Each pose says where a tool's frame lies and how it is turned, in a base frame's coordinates. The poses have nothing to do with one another.
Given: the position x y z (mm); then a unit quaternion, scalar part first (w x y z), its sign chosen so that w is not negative.
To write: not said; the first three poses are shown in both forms.
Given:
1: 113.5 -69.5 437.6 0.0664 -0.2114 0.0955 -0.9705
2: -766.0 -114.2 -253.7 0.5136 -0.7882 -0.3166 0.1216
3: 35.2 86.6 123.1 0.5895 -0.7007 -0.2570 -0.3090
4: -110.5 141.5 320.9 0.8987 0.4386 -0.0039 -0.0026
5: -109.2 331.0 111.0 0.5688 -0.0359 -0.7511 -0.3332
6: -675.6 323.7 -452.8 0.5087 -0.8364 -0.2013 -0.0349
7: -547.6 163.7 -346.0 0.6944 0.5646 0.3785 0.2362
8: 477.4 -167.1 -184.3 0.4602 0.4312 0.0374 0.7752
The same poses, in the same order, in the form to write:
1: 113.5 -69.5 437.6 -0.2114 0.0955 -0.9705 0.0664
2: -766.0 -114.2 -253.7 -0.7882 -0.3166 0.1216 0.5136
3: 35.2 86.6 123.1 -0.7007 -0.2570 -0.3090 0.5895
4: -110.5 141.5 320.9 0.4386 -0.0039 -0.0026 0.8987
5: -109.2 331.0 111.0 -0.0359 -0.7511 -0.3332 0.5688
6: -675.6 323.7 -452.8 -0.8364 -0.2013 -0.0349 0.5087
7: -547.6 163.7 -346.0 0.5646 0.3785 0.2362 0.6944
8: 477.4 -167.1 -184.3 0.4312 0.0374 0.7752 0.4602
